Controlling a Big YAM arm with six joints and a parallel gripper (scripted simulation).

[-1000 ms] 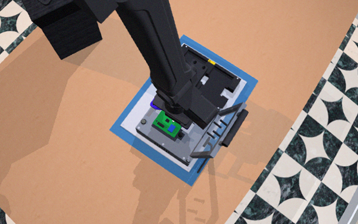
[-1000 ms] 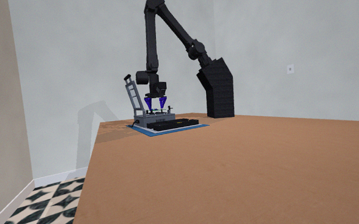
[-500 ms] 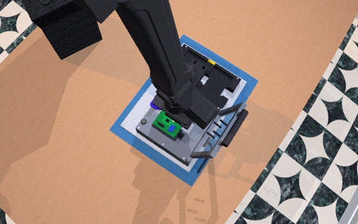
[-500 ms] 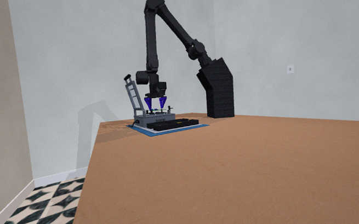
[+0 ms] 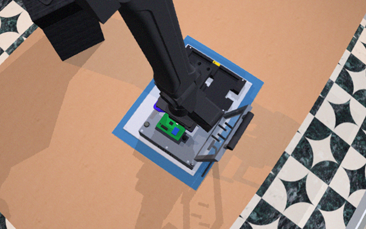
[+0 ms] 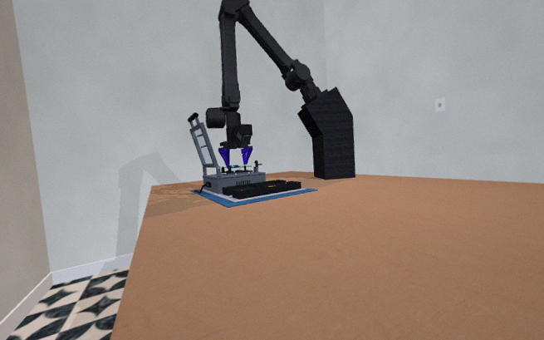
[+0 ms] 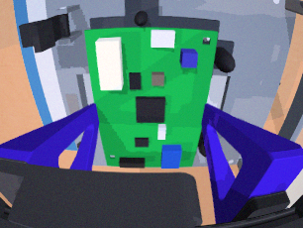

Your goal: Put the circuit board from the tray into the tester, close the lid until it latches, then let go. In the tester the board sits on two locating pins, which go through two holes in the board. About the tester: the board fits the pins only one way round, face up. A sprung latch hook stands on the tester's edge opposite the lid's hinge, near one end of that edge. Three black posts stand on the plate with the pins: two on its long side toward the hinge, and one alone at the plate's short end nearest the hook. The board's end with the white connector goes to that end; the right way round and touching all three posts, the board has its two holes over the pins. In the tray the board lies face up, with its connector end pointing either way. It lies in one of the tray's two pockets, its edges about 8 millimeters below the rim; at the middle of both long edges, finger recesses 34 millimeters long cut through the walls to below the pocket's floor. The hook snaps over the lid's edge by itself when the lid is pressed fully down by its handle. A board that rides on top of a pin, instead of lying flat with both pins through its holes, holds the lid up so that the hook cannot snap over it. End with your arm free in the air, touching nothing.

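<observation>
My hand is right at the green circuit board. Round my hand: black plate: 10 mm ahead, 10 mm to the left, 20 mm below; then tester: 40 mm ahead, 40 mm to the left, 20 mm above; then dark latch hook: 50 mm behind, 60 mm to the left.
</observation>
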